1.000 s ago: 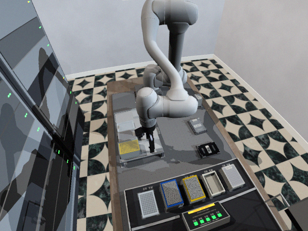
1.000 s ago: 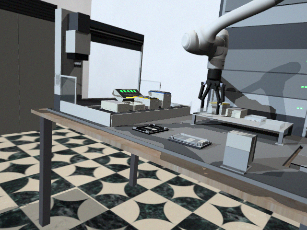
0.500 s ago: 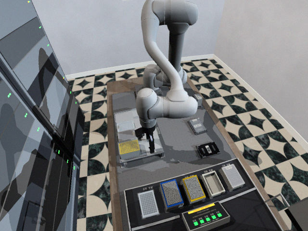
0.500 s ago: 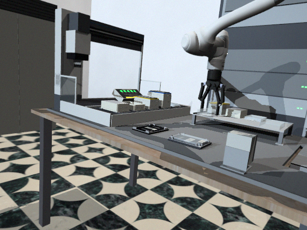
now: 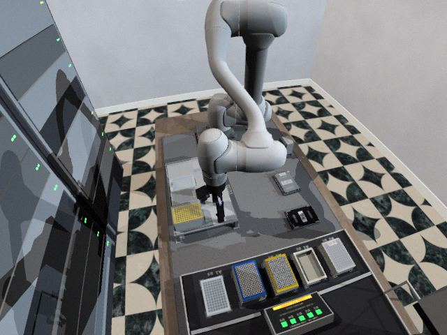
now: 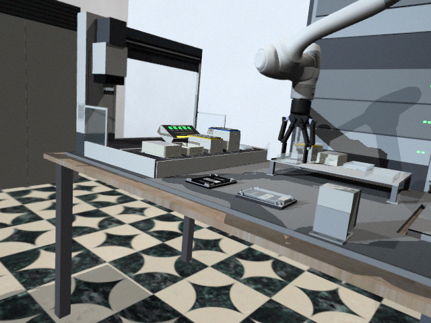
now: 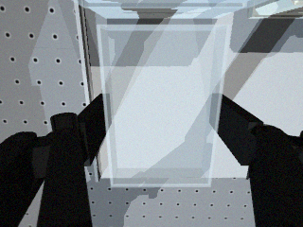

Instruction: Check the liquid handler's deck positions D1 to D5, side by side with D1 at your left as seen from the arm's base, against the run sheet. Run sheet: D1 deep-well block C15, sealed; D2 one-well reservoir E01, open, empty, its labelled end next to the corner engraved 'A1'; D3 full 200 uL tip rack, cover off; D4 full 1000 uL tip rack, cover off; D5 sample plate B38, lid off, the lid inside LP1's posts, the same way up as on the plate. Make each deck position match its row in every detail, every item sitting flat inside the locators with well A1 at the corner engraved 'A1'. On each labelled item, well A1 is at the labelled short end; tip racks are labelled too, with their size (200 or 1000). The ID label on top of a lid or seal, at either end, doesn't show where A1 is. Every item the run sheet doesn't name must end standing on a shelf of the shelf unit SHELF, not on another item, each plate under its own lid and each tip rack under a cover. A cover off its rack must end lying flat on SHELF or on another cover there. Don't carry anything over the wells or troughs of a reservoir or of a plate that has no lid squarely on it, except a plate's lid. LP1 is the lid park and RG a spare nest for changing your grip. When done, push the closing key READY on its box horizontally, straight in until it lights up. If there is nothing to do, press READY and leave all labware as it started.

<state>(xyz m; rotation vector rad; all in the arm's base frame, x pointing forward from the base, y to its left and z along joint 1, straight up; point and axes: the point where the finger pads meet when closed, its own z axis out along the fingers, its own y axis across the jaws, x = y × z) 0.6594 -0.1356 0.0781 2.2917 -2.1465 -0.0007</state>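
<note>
My gripper is now 1 cm above the clear tip rack cover. The rest, counted from my hand: sample plate: 34 cm ahead, 8 cm to the right, 2 cm below; then shelf: 16 cm behind, 8 cm to the right, 3 cm below; then blue-rimmed tip rack: 33 cm ahead, 4 cm to the left, 4 cm above.
</note>
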